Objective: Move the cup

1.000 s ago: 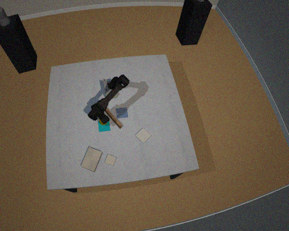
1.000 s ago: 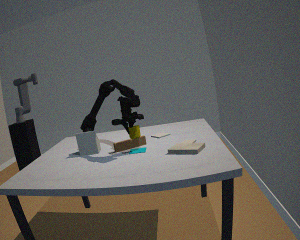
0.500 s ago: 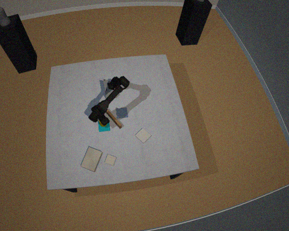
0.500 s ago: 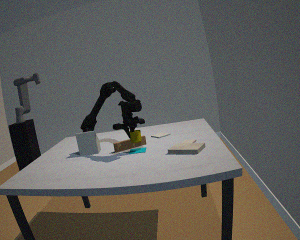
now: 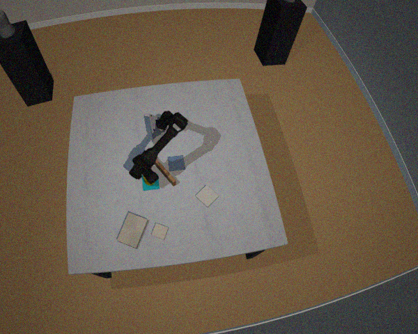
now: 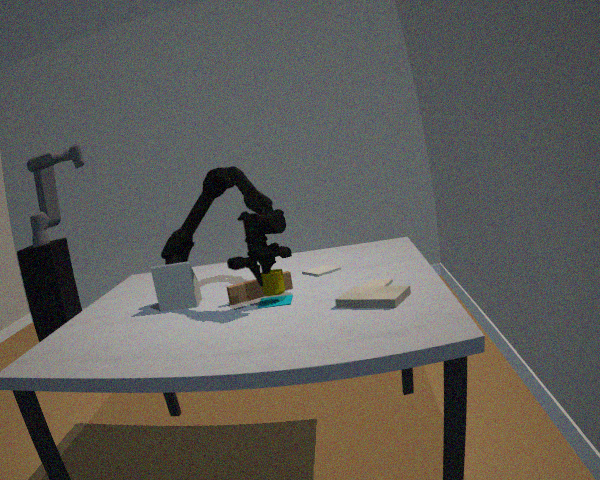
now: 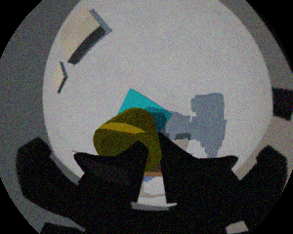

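Right now my gripper tip is 2 cm short of the yellow cup and 1 cm to the right of it. The rest, counted from my gripper tip: blue pad 7 cm behind, 20 cm to the left, 7 cm below; then teal pad 2 cm ahead, 1 cm to the left, 7 cm below; then wooden bar 2 cm behind, 10 cm to the left, 4 cm below.
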